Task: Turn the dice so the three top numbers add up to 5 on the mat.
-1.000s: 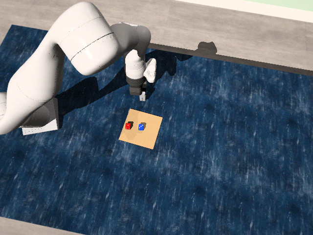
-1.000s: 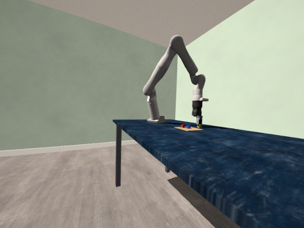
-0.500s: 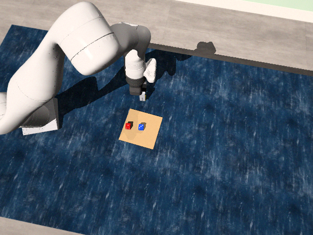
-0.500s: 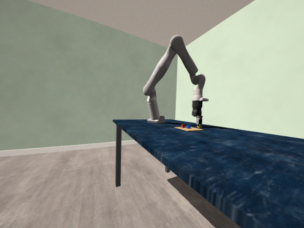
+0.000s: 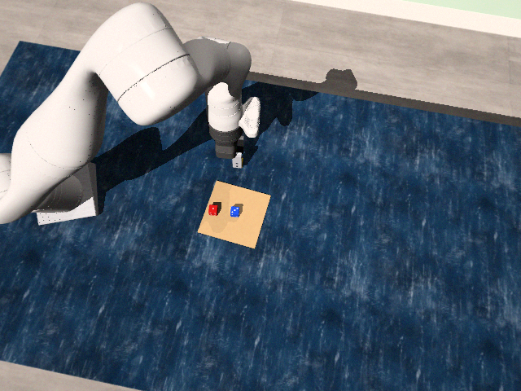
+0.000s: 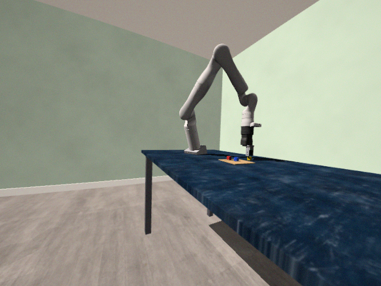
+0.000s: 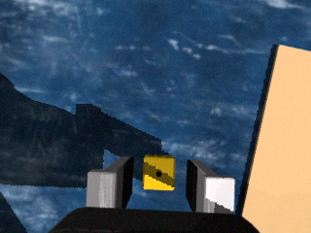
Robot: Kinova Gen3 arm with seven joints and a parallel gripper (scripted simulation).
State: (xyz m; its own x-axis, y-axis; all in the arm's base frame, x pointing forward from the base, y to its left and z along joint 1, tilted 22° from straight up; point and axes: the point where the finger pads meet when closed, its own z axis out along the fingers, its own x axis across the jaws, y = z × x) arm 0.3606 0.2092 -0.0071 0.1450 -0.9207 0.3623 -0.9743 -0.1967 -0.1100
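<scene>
The yellow die is 30 mm below my hand. Round my hand: red die 20 mm behind, 140 mm to the right, 30 mm below; then blue die 30 mm ahead, 130 mm to the right, 30 mm below; then tan mat 30 mm ahead, 130 mm to the right, 40 mm below.
</scene>
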